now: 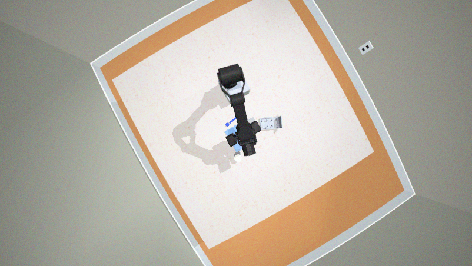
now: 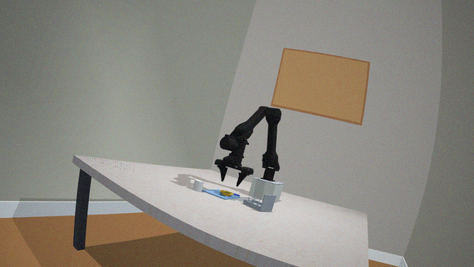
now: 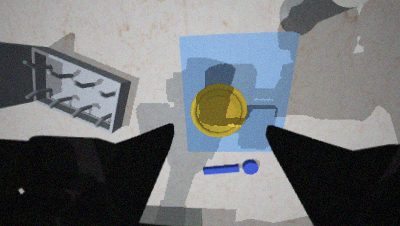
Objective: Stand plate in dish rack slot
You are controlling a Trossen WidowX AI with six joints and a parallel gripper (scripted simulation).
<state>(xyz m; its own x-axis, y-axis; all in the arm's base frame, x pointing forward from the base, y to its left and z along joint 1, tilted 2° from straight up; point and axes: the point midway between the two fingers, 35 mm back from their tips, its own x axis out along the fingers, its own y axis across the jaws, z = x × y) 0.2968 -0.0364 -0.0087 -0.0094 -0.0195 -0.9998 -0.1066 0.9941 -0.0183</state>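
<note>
The yellow plate is 50 mm below my gripper tip. Also, from my gripper tip: blue spoon: 90 mm behind, 40 mm to the right, 60 mm below; white cup: 130 mm ahead, 80 mm to the right, 40 mm below; blue mat: 10 mm ahead, 20 mm to the right, 60 mm below.
</note>
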